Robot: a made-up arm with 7 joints.
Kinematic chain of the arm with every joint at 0, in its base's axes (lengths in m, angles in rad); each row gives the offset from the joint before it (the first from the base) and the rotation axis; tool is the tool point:
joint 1: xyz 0 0 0.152 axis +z
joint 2: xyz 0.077 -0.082 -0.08 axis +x
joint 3: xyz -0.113 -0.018 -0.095 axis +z
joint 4: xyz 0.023 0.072 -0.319 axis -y
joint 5: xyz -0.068 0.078 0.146 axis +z
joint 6: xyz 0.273 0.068 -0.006 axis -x
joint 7: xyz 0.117 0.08 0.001 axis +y
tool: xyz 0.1 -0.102 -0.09
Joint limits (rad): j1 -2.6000..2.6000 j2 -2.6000..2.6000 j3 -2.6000..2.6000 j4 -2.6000..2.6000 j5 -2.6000..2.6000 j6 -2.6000..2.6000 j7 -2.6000..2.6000
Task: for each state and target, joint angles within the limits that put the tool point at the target. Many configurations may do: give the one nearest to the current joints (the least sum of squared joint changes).
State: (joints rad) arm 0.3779 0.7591 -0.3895 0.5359 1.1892 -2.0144 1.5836
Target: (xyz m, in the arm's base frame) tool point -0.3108 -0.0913 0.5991
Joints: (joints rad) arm 0.9172 1.6910 0.0109 0.4802 1.3653 -2.1110 1.2940
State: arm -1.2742 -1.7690 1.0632 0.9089 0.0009 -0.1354 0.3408
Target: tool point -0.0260 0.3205 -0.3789
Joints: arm -1.7966 -1.1705 1.0440 0.7110 0.5134 -0.2860 0.1790
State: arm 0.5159 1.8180 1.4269 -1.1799 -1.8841 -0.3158 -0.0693
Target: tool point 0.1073 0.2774 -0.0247
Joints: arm 0.6861 1.8094 1.2720 -1.0866 -2.0261 -0.2778 0.0208
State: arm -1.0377 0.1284 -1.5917 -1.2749 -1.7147 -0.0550 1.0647
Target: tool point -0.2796 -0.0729 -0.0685
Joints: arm -0.6438 -0.2232 -1.3140 -1.6260 -2.1602 0.1613 1.0722
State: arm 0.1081 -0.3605 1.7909 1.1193 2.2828 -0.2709 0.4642
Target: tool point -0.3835 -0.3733 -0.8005
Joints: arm -0.0085 -0.1405 1.7525 1.4256 2.5022 -0.3828 0.1342
